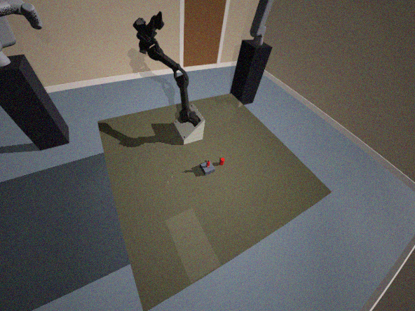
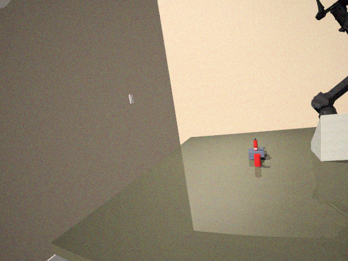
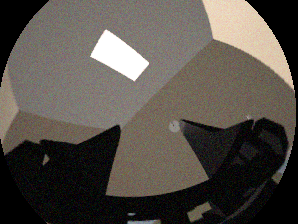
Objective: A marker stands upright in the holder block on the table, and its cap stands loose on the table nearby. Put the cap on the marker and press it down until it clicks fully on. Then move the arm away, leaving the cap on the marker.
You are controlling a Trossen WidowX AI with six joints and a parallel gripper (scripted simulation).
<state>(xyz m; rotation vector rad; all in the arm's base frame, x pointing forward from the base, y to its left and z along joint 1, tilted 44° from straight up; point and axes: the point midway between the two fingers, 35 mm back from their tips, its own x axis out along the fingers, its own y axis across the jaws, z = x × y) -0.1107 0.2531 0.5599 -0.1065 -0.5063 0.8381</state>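
Now: the red cap 73 cm below my gripper tip, 42 cm ahead of it and 25 cm to the left of it. Also, from my gripper tip: grey holder block 74 cm below, 42 cm ahead, 14 cm to the left.
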